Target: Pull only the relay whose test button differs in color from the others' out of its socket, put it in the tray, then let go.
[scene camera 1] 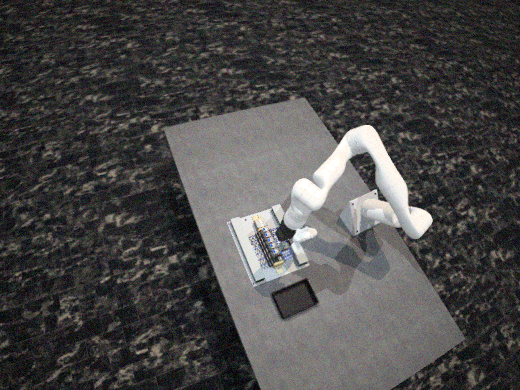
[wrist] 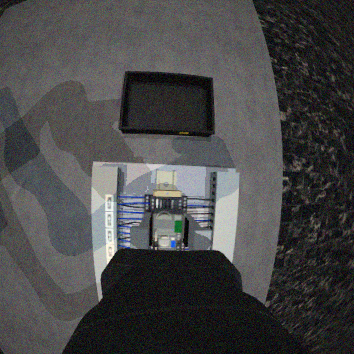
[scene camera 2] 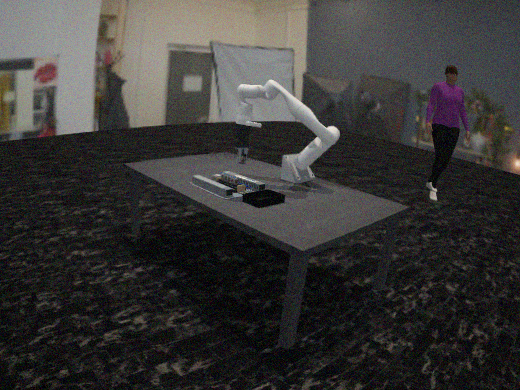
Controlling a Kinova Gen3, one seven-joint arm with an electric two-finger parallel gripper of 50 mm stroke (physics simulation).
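Frame: origin at the arm's base, x ahead, y left, z up, level; centimetres.
Where they show: gripper, fingertip midpoint: (scene camera 1: 284, 246) (wrist: 167, 223) (scene camera 2: 241, 161); arm's base, origin of the base link: (scene camera 1: 368, 208) (scene camera 2: 299, 163).
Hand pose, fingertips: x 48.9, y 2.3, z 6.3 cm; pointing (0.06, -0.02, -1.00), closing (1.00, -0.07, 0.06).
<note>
Things, the pixels of their centre, and the offset from my fingertips. "spot": a spot on its surface instead.
- clear-cased relay, body centre: (wrist: 167, 220) dx +0.0, dy +0.4, dz +0.4 cm
- relay with a blue test button, body centre: (wrist: 165, 239) dx +0.6, dy -5.2, dz -10.7 cm
- dark socket, surface spot: (wrist: 166, 203) spot: dx +1.1, dy +0.3, dz -12.3 cm
- black tray, body centre: (wrist: 167, 102) (scene camera 1: 295, 298) (scene camera 2: 263, 198) dx +1.8, dy +18.0, dz -13.7 cm
- light panel, body centre: (wrist: 163, 250) (scene camera 1: 267, 243) (scene camera 2: 227, 186) dx +0.4, dy -9.0, dz -15.0 cm
My gripper (scene camera 2: 242, 156) (wrist: 167, 223) is shut on a clear-cased relay (wrist: 163, 221) with a green test button. It holds the relay upright, well above the panel and apart from the sockets. Below it, a relay with a blue test button (wrist: 173, 244) shows in the row; the gripper body hides most of the other relays in the wrist view. A dark socket (wrist: 166, 203) shows at the row's tray-side end, next to a beige end stop. The black tray (scene camera 1: 295, 300) (scene camera 2: 263, 199) (wrist: 167, 105) lies beside the panel and is empty.
The light panel (scene camera 1: 246, 227) (wrist: 137, 172) carries the socket row, blue and black wires and raised wire ducts (scene camera 2: 212, 185) (wrist: 226, 210) on both sides. The arm's base (scene camera 1: 357, 212) (scene camera 2: 295, 170) stands at the table's edge. A person in purple (scene camera 2: 447, 105) is beyond the table.
</note>
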